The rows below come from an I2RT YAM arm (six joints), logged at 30 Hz.
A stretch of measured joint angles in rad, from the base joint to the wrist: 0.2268 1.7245 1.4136 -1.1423 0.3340 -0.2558; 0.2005 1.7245 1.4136 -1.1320 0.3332 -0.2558; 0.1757 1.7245 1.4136 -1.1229 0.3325 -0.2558; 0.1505 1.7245 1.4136 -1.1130 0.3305 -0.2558; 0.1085 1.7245 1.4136 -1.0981 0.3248 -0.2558; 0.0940 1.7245 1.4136 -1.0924 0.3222 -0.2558; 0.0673 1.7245 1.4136 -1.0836 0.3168 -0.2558; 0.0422 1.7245 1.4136 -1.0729 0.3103 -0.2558; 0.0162 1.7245 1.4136 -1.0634 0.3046 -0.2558; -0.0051 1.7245 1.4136 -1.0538 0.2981 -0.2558; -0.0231 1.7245 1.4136 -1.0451 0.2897 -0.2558; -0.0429 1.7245 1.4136 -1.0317 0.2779 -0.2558; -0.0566 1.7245 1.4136 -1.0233 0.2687 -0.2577; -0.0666 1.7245 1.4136 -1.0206 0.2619 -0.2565; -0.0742 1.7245 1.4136 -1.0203 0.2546 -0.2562; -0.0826 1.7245 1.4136 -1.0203 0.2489 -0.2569; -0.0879 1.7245 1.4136 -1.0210 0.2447 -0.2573; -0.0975 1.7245 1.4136 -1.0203 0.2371 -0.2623; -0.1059 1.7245 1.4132 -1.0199 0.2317 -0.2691; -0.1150 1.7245 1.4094 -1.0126 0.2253 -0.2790; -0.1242 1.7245 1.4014 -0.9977 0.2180 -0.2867; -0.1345 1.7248 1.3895 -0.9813 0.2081 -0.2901; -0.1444 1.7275 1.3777 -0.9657 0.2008 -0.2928; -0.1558 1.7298 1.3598 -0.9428 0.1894 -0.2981
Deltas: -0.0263 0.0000 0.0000 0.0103 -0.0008 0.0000; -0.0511 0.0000 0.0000 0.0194 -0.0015 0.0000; -0.0763 0.0000 0.0000 0.0293 -0.0035 0.0000; -0.1183 0.0000 0.0000 0.0442 -0.0092 0.0000; -0.1328 0.0000 0.0000 0.0499 -0.0118 0.0000; -0.1595 0.0000 0.0000 0.0587 -0.0172 0.0000; -0.1846 0.0000 0.0000 0.0694 -0.0237 0.0000; -0.2106 0.0000 0.0000 0.0789 -0.0294 0.0000; -0.2319 0.0000 0.0000 0.0885 -0.0359 0.0000; -0.2499 0.0000 0.0000 0.0972 -0.0443 0.0000; -0.2697 0.0000 0.0000 0.1106 -0.0561 0.0000; -0.2834 0.0000 0.0000 0.1190 -0.0653 -0.0019; -0.2934 0.0000 0.0000 0.1217 -0.0721 -0.0007; -0.3010 0.0000 0.0000 0.1220 -0.0794 -0.0004; -0.3094 0.0000 0.0000 0.1220 -0.0851 -0.0011; -0.3147 0.0000 0.0000 0.1213 -0.0893 -0.0015; -0.3243 0.0000 0.0000 0.1220 -0.0969 -0.0065; -0.3327 0.0000 -0.0004 0.1224 -0.1023 -0.0133; -0.3418 0.0000 -0.0042 0.1297 -0.1087 -0.0232; -0.3510 0.0000 -0.0122 0.1446 -0.1160 -0.0309; -0.3613 0.0003 -0.0241 0.1610 -0.1259 -0.0343; -0.3712 0.0030 -0.0359 0.1766 -0.1332 -0.0370; -0.3826 0.0053 -0.0538 0.1995 -0.1446 -0.0423
